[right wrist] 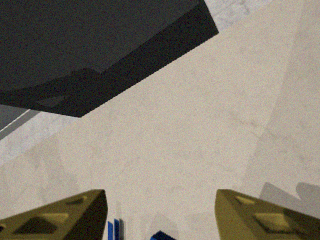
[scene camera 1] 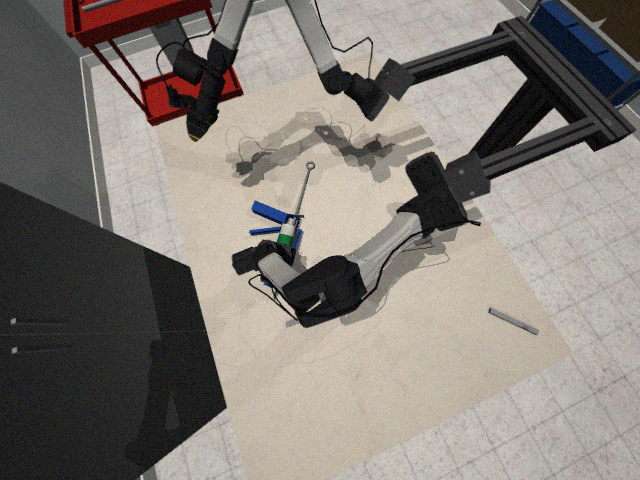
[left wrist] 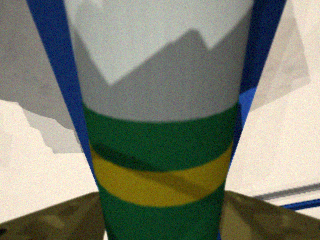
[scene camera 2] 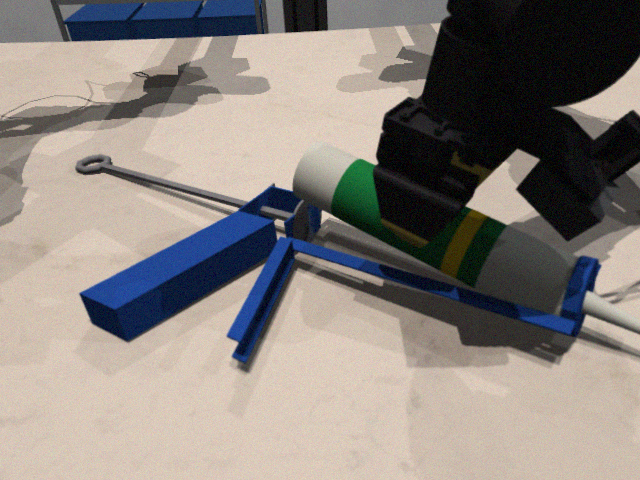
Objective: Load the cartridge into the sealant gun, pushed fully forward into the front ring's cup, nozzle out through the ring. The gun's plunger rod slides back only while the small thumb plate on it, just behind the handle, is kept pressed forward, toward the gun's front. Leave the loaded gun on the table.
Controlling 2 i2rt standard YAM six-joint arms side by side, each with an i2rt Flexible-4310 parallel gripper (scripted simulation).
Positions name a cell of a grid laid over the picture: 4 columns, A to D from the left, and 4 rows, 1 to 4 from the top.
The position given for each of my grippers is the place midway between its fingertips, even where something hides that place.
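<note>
My left gripper (scene camera 2: C2), (left wrist: C4). My right gripper (scene camera 1: B2), (right wrist: C4). Blue sealant gun (scene camera 2: A3), (scene camera 1: B2).
</note>
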